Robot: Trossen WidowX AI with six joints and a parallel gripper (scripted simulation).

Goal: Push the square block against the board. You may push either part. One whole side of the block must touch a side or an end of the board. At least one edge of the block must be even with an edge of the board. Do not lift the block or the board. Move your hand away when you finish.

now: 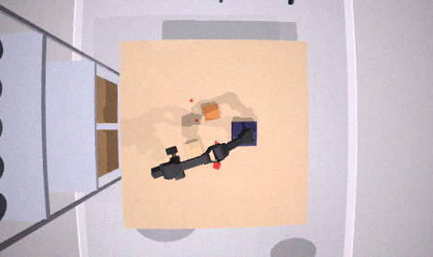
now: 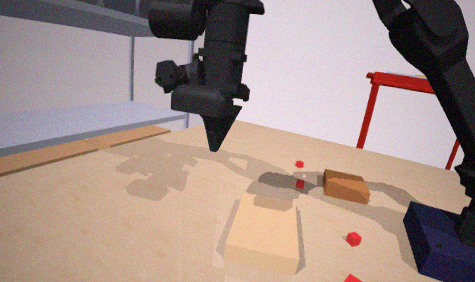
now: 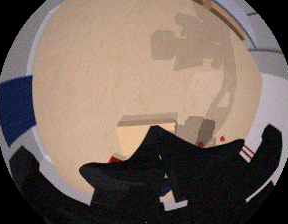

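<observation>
My gripper tip is 16 cm past the orange square block, 32 cm to the left of it and 11 cm above it. Round my gripper tip: board: 9 cm behind, 4 cm to the right, 11 cm below; red cube: 24 cm behind, 2 cm to the left, 11 cm below.
</observation>
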